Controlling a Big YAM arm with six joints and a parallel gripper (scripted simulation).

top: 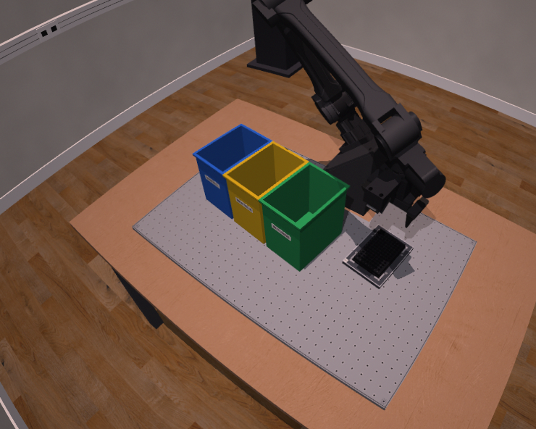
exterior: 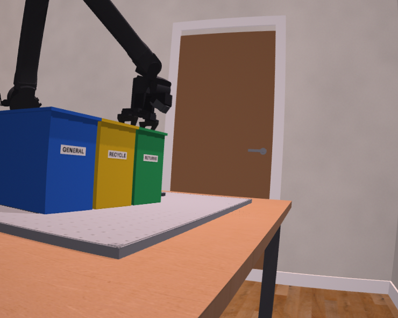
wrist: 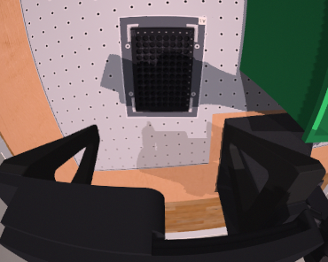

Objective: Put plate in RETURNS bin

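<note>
My gripper is now 15 cm above the black 96-well plate. Round my hand: plate nest N1: 17 cm below; yellow recycle bin: 3 cm ahead, 33 cm to the right, 8 cm below; green returns bin: 6 cm ahead, 20 cm to the right, 8 cm below.
</note>
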